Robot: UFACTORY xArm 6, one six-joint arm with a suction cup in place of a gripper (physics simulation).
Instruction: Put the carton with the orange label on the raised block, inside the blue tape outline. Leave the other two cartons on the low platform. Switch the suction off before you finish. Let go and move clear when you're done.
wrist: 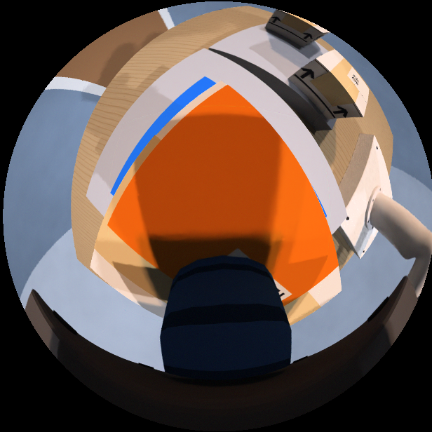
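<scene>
The carton with the orange label fills the middle of the wrist view, its orange top facing the camera. My dark suction cup is against its top and holds it. The raised block is pale grey and lies below the carton, which hides much of it. Blue tape shows along the carton's upper left side, with a thin sliver at the right. The carton's underside is hidden, so any gap to the block cannot be told. The other two cartons stand on the low platform at the upper right.
A wooden table top lies under the block and platform. The white base plate with a pale arm section rising from it stands at the right, near the block's corner. Blue floor and a brown area with a white border show beyond the table.
</scene>
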